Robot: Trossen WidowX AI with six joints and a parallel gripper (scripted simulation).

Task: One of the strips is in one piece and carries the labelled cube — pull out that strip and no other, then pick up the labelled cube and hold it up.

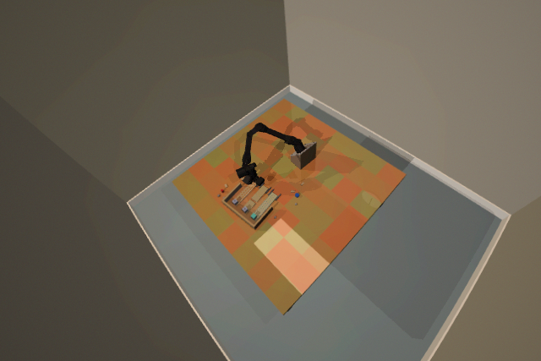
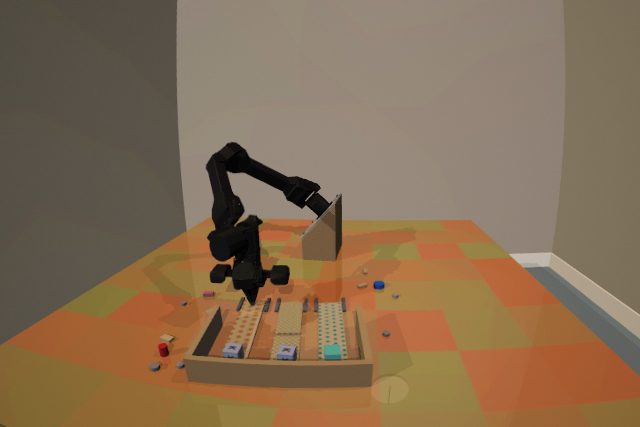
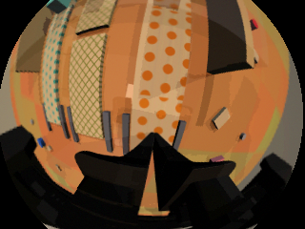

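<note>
Now: gripper tip 100 mm short of the strip and 20 mm to the right of it. Also, from my gripper tip: pink piece 140 mm to the right, 30 mm behind; then red cylinder 230 mm ahead, 110 mm to the right; then blue disc 310 mm to the left, 160 mm behind.
</note>
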